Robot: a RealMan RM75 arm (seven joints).
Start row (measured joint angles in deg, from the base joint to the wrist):
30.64 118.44 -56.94 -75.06 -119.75 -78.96 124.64
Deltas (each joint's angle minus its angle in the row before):
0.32 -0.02 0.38 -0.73 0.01 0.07 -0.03
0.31 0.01 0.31 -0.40 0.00 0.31 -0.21
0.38 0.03 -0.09 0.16 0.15 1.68 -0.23
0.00 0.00 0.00 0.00 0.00 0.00 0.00
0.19 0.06 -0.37 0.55 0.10 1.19 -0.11
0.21 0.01 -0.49 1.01 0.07 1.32 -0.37
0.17 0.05 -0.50 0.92 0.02 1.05 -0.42
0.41 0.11 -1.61 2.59 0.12 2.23 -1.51
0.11 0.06 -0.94 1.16 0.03 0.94 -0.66
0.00 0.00 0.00 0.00 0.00 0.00 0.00
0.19 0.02 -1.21 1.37 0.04 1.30 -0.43
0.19 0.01 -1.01 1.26 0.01 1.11 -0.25
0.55 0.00 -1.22 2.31 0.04 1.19 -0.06
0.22 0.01 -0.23 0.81 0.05 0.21 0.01
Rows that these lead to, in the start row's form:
30.96 118.42 -56.56 -75.79 -119.74 -78.89 124.61
31.27 118.43 -56.25 -76.19 -119.74 -78.58 124.40
31.65 118.46 -56.34 -76.03 -119.59 -76.90 124.17
31.65 118.46 -56.34 -76.03 -119.59 -76.90 124.17
31.84 118.52 -56.71 -75.48 -119.49 -75.71 124.06
32.05 118.53 -57.20 -74.47 -119.42 -74.39 123.69
32.22 118.58 -57.70 -73.55 -119.40 -73.34 123.27
32.63 118.69 -59.31 -70.96 -119.28 -71.11 121.76
32.74 118.75 -60.25 -69.80 -119.25 -70.17 121.10
32.74 118.75 -60.25 -69.80 -119.25 -70.17 121.10
32.93 118.77 -61.46 -68.43 -119.21 -68.87 120.67
33.12 118.78 -62.47 -67.17 -119.20 -67.76 120.42
33.67 118.78 -63.69 -64.86 -119.16 -66.57 120.36
33.89 118.79 -63.92 -64.05 -119.11 -66.36 120.37

